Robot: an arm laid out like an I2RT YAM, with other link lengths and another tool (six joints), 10 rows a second.
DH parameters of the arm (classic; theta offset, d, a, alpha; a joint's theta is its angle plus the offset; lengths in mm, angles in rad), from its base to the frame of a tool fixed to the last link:
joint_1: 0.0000 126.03 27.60 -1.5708
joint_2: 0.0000 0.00 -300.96 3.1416
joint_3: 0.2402 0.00 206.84 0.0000
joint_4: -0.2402 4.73 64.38 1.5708
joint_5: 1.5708 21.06 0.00 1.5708
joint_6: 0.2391 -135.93 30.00 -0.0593
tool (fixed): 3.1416 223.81 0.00 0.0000
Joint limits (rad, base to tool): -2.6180..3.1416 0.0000..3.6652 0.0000..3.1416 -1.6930..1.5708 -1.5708..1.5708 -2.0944..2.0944
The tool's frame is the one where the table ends.
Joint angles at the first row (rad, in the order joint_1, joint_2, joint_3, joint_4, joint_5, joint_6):
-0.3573, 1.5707, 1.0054, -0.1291, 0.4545, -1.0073
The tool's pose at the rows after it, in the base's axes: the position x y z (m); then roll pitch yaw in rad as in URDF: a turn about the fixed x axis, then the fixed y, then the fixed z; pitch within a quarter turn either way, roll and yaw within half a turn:
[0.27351, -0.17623, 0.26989, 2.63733, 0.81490, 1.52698]
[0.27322, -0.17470, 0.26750, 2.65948, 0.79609, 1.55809]
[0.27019, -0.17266, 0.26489, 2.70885, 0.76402, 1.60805]
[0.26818, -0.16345, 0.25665, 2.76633, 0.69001, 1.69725]
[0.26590, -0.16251, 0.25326, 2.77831, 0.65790, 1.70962]
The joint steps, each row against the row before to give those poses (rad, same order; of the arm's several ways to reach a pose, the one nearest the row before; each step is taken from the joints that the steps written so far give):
0.0000, -0.0004, 0.0000, 0.0007, -0.0206, 0.0000
0.0000, 0.0001, 0.0019, -0.0225, -0.0198, 0.0000
-0.0026, -0.0035, 0.0095, -0.0575, -0.0248, 0.0008
0.0114, -0.0034, 0.0012, -0.0772, -0.0626, 0.0065
-0.0053, 0.0000, 0.0000, -0.0259, -0.0248, 0.0087

